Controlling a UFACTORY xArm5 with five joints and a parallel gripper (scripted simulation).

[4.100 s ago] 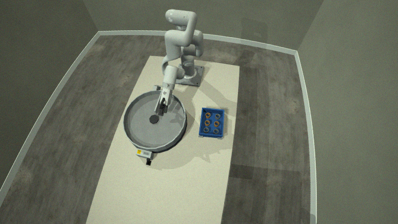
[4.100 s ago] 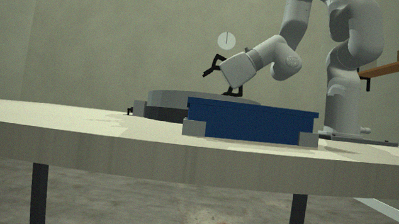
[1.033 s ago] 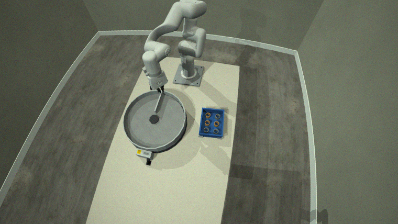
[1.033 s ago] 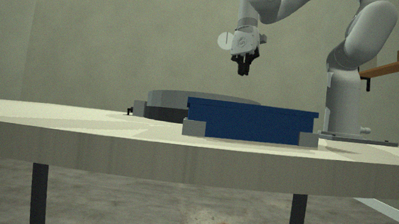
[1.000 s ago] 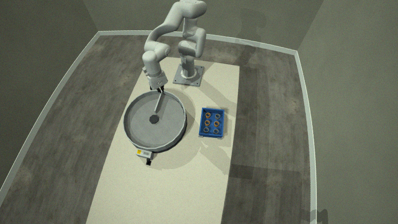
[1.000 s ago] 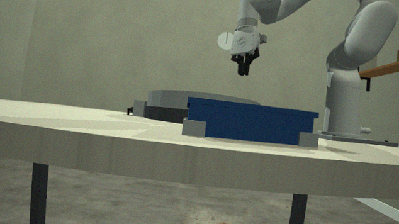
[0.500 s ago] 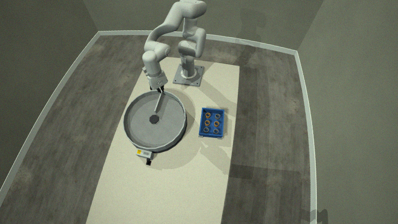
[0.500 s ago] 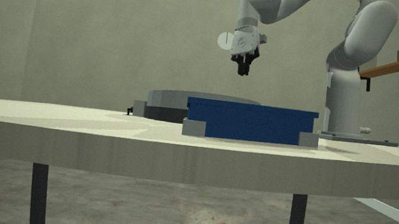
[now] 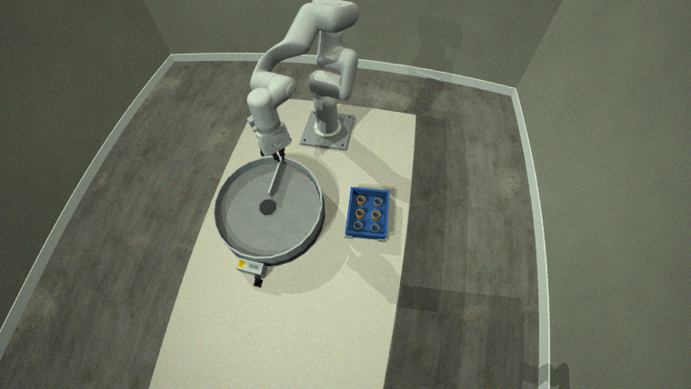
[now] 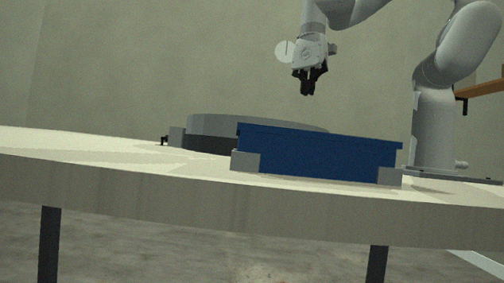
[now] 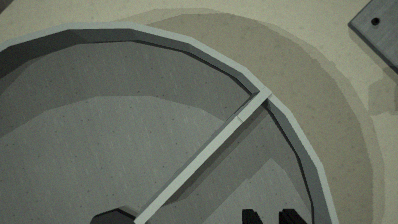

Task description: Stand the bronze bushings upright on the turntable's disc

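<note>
The blue crate is 60 mm ahead of my hand, 330 mm to the left of it and 190 mm below it. From my hand the other things lie so: grey turntable disc 130 mm ahead, 30 mm to the right, 160 mm below.
</note>
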